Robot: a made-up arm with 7 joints.
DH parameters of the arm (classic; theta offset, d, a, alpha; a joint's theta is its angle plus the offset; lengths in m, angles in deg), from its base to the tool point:
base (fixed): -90 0.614 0.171 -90
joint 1: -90 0.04 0.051 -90
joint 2: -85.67 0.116 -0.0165 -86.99
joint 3: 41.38 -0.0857 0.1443 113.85
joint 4: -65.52 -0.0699 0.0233 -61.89
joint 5: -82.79 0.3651 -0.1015 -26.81
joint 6: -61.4 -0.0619 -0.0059 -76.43
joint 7: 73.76 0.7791 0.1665 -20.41
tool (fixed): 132.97 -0.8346 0 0
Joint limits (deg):
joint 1: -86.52..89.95
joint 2: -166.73..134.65
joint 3: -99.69..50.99
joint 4: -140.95..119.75
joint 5: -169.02..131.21
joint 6: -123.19..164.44
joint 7: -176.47..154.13
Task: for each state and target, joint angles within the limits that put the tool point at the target. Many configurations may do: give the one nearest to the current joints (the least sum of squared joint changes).
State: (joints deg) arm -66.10 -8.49 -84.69 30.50 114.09 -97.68 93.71
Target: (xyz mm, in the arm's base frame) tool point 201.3 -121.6 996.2
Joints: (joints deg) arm -86.52 8.29 -99.69 68.02 118.28 -90.39 119.34
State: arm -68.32 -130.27 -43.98 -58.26 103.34 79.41 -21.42
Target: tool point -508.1 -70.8 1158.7
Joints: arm -69.78 -155.76 -84.28 -45.75 97.95 53.69 -55.16
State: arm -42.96 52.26 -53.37 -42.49 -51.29 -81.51 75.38
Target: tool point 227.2 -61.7 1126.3
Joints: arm -29.78 56.75 -77.22 -40.58 -44.57 -76.98 46.03
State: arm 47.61 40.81 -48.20 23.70 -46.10 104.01 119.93
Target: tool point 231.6 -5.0 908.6
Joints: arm 21.96 26.25 -24.03 6.64 -60.89 91.01 100.28
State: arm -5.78 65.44 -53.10 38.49 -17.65 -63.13 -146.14
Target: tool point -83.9 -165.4 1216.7
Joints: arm -17.00 84.03 -30.69 54.73 -1.09 -53.23 -159.52
